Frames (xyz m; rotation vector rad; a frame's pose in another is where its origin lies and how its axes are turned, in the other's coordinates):
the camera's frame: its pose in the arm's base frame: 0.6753 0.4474 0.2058 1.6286 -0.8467 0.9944
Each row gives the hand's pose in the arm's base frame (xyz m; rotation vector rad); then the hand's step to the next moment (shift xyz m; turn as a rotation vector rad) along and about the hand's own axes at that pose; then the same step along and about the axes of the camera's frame.
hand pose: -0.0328 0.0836 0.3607 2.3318 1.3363 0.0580
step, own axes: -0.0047 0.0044 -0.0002 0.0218 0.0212 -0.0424
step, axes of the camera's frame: 0.0033 0.0016 0.0053 0.0447 -0.0054 -0.0264
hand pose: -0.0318 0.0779 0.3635 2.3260 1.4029 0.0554
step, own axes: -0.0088 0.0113 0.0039 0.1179 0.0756 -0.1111
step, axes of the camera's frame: 0.0054 -0.0012 0.0138 0.1308 -0.0675 -0.1015
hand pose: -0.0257 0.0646 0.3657 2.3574 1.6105 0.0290
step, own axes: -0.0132 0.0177 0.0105 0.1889 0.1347 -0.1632
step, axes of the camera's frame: 0.0031 -0.0080 0.0229 0.2064 -0.1237 -0.1503
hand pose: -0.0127 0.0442 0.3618 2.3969 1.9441 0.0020
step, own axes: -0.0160 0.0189 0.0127 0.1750 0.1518 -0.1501
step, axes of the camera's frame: -0.0026 -0.0133 0.0243 0.2026 -0.1366 -0.1285
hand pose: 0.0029 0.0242 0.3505 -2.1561 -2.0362 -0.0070
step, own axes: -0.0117 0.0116 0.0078 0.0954 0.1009 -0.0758
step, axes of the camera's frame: -0.0049 -0.0101 0.0144 0.1102 -0.0930 -0.0652
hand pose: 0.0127 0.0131 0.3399 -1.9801 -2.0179 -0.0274
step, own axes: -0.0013 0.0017 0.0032 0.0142 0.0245 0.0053
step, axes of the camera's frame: -0.0029 -0.0022 0.0012 0.0025 -0.0270 -0.0099
